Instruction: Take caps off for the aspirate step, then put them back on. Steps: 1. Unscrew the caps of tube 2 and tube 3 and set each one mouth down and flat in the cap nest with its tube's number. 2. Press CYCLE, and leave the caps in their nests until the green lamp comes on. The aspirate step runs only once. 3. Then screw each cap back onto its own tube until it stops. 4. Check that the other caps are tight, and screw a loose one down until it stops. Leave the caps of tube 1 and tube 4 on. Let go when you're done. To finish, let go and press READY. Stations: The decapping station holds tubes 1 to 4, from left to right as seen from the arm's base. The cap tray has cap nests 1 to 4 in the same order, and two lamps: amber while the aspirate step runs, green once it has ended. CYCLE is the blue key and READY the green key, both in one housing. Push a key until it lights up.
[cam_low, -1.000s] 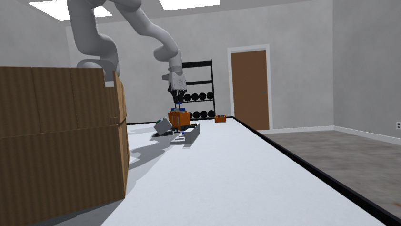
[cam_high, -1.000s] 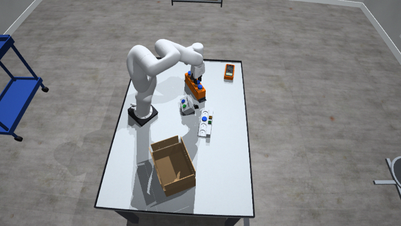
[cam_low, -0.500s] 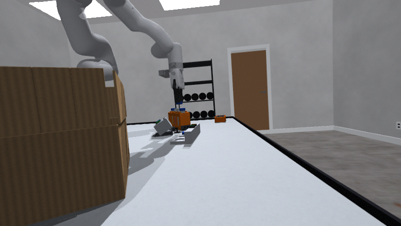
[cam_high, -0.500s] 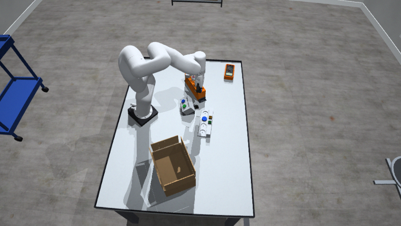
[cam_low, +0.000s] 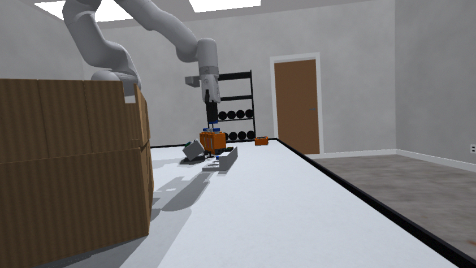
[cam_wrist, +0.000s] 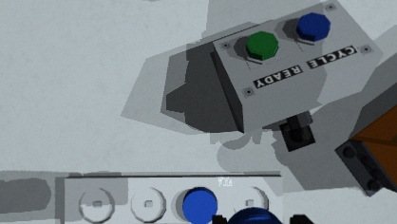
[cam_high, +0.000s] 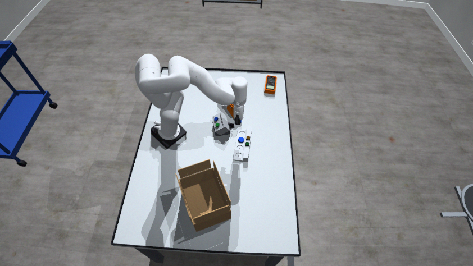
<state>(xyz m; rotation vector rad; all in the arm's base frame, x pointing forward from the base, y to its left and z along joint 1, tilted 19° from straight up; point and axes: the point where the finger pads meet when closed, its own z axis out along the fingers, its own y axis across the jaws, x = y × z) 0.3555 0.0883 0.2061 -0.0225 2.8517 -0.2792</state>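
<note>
The blue cap lies 160 mm below my hand, 30 mm to the right of it and 20 mm ahead of it. The rest, counted from my hand: green key (120 mm behind, 110 mm below, 20 mm to the left); then blue key (140 mm behind, 110 mm below, 70 mm to the left); then grey key housing (120 mm below, 110 mm behind, 50 mm to the left).
</note>
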